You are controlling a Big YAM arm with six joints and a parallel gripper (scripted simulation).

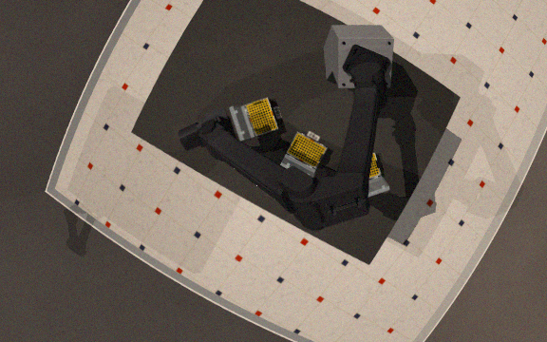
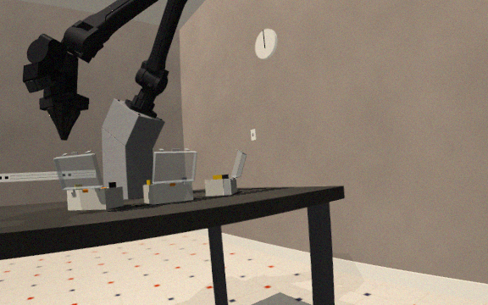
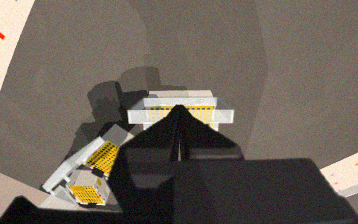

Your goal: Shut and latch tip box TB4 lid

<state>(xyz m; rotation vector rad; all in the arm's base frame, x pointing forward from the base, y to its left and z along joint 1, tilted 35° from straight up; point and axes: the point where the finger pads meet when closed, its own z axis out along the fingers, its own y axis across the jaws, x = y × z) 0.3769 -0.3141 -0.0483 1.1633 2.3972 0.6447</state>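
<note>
My gripper is now 80 mm above the lid, 40 mm to the right of it and 40 mm past it.
</note>
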